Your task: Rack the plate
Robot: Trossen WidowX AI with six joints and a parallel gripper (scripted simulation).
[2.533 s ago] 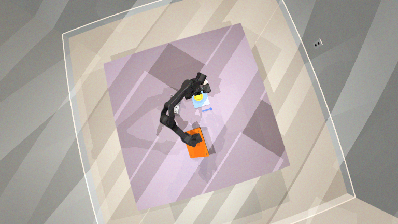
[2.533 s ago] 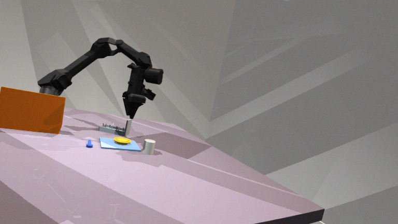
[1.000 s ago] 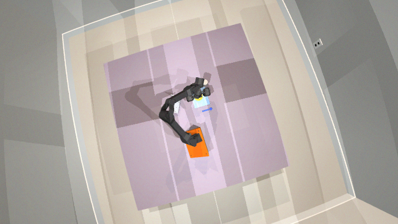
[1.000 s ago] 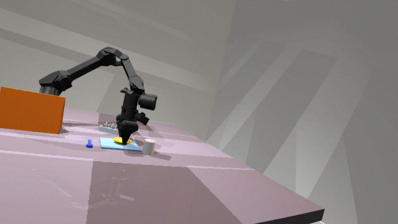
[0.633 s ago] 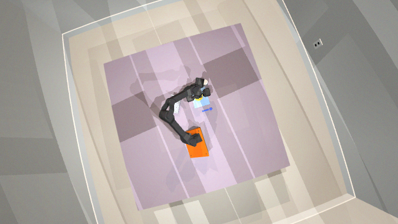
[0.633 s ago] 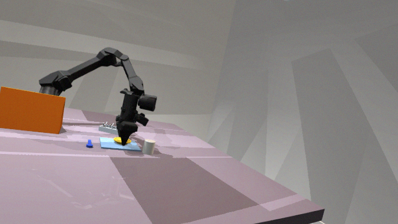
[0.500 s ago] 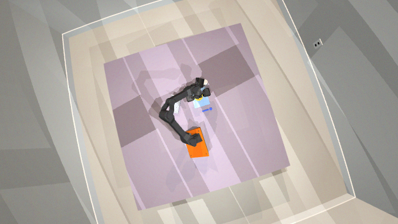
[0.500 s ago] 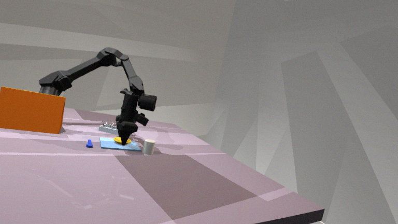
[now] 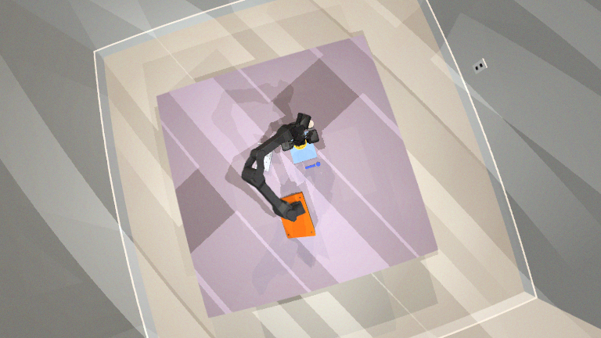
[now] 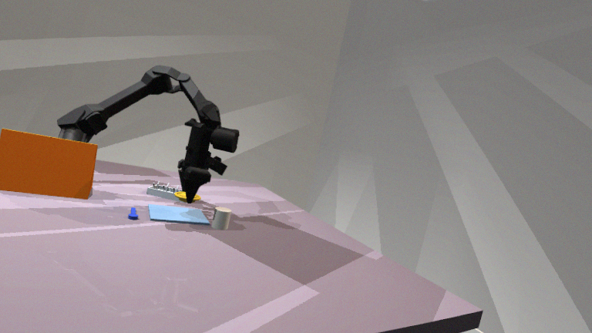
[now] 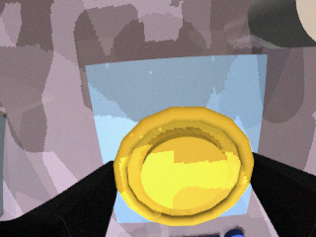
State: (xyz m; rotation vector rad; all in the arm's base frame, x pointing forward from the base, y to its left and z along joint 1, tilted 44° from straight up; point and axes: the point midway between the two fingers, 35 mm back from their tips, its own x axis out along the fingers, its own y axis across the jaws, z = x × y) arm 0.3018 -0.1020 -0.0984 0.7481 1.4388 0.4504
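Right now the light blue flat sheet is 2 cm behind my gripper tip and 4 cm below it. The rest, counted from my gripper tip: blue peg 14 cm behind, 2 cm to the right, 4 cm below; yellow plate 1 cm above; cream cylinder 7 cm ahead, 9 cm to the right, 2 cm below.
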